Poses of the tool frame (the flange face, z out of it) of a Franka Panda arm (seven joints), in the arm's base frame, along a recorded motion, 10 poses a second.
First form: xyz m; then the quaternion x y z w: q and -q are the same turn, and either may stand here.
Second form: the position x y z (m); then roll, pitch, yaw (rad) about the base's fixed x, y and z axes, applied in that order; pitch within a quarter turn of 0, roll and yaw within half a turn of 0. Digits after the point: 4 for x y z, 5 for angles.
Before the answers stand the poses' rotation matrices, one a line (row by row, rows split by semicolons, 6 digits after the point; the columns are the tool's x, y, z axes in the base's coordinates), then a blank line. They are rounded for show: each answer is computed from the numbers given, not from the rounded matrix.
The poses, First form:
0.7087 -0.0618 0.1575 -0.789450 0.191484 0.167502 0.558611
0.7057 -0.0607 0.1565 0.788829 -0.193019 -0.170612 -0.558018
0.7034 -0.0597 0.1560 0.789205 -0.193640 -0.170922 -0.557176
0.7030 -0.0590 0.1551 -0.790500 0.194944 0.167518 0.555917
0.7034 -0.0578 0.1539 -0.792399 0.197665 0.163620 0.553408
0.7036 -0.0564 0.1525 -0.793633 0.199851 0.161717 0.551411
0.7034 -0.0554 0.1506 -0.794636 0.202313 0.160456 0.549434
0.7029 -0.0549 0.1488 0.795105 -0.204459 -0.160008 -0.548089
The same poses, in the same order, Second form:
0.870554 -0.489471 -0.050539; -0.115197 -0.302576 0.946138; -0.478399 -0.817843 -0.319794
0.867270 -0.494927 -0.053751; -0.114109 -0.302719 0.946224; -0.484584 -0.814499 -0.319015
0.866578 -0.496110 -0.054002; -0.115176 -0.304117 0.945646; -0.485568 -0.813257 -0.320681
0.867869 -0.494459 -0.048101; -0.121954 -0.305906 0.944219; -0.481592 -0.813592 -0.325788
0.868314 -0.494357 -0.040526; -0.132162 -0.309336 0.941724; -0.478084 -0.812356 -0.333936
0.867814 -0.495562 -0.036288; -0.138872 -0.312011 0.939874; -0.477088 -0.810597 -0.339587
0.866647 -0.497850 -0.032693; -0.145210 -0.314384 0.938124; -0.477323 -0.808275 -0.344753
0.865188 -0.500530 -0.030323; -0.149736 -0.315590 0.937007; -0.478570 -0.806147 -0.347991

0.7087 -0.0618 0.1575 -1.94354 0.49883 -0.13156
0.7057 -0.0607 0.1565 -1.94410 0.50589 -0.13082
0.7034 -0.0597 0.1560 -1.94639 0.50701 -0.13213
0.7030 -0.0590 0.1551 -1.95167 0.50247 -0.13961
0.7034 -0.0578 0.1539 -1.96081 0.49847 -0.15105
0.7036 -0.0564 0.1525 -1.96752 0.49734 -0.15868
0.7034 -0.0554 0.1506 -1.97396 0.49761 -0.16601
0.7029 -0.0549 0.1488 -1.97831 0.49903 -0.17137

